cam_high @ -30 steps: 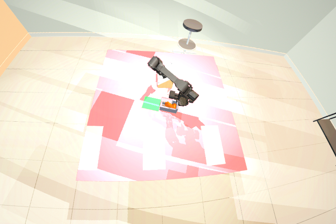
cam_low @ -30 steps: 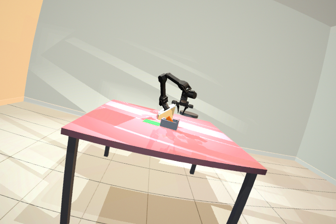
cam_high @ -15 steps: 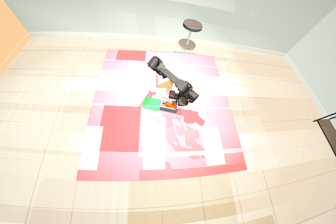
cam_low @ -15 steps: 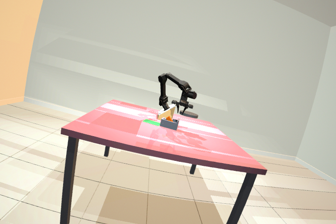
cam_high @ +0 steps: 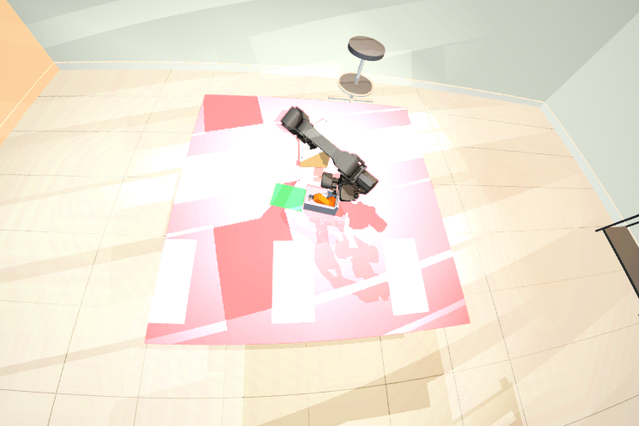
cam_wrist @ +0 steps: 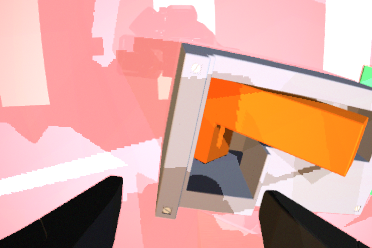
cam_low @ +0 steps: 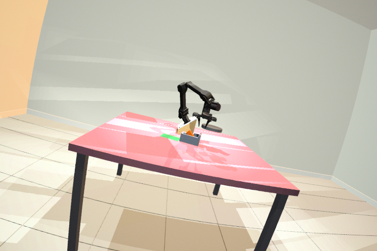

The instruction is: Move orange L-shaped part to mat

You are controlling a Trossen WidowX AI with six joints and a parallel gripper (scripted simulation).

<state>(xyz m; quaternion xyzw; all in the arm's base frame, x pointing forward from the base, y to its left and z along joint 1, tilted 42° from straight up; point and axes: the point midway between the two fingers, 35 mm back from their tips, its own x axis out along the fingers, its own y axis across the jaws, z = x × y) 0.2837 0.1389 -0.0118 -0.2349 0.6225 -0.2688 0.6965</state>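
Now: the orange L-shaped part 100 mm below my gripper tip, 40 mm to the right of it and 10 mm behind it. From my gripper tip the other things lie so: green mat (220 mm to the right, 160 mm below, 40 mm behind).
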